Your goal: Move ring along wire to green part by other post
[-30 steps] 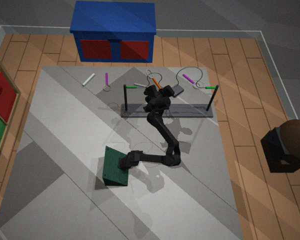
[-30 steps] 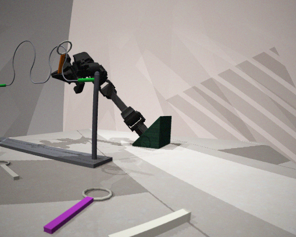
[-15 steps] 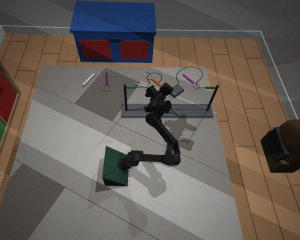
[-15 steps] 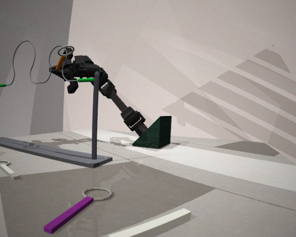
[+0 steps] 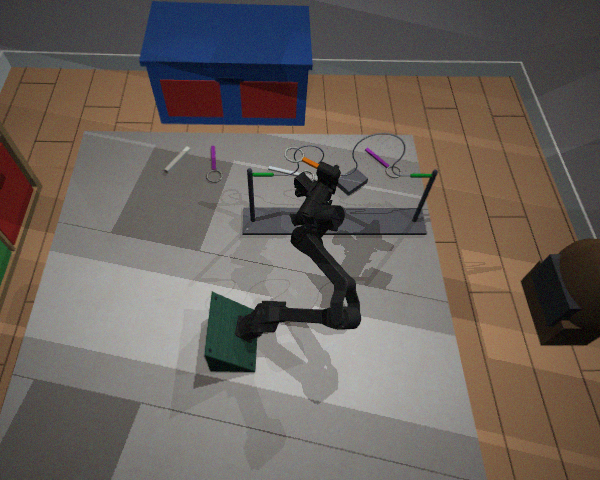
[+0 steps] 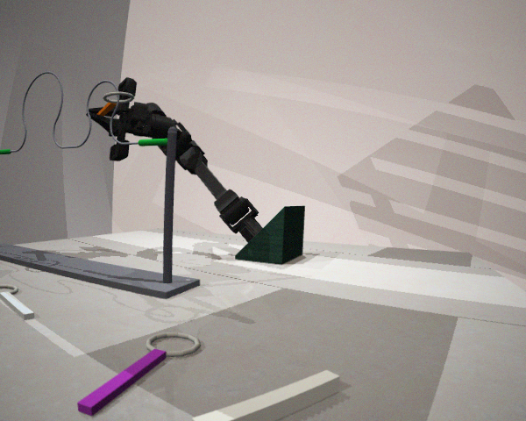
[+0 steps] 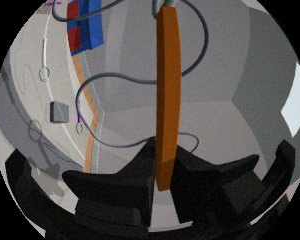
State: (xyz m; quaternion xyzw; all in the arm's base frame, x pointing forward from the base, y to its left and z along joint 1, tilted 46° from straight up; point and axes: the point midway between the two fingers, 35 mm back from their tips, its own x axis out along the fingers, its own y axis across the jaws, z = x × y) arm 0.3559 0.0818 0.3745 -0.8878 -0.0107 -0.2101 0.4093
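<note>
Right now the ring with orange handle is 90 mm to the left of my gripper tip and 10 mm above it. The rest, counted from my gripper tip: white-handled ring: 330 mm below, 240 mm ahead, 130 mm to the left; grey box: 330 mm below, 220 mm ahead, 80 mm to the right; purple-handled ring: 440 mm to the left, 330 mm below, 230 mm ahead.
</note>
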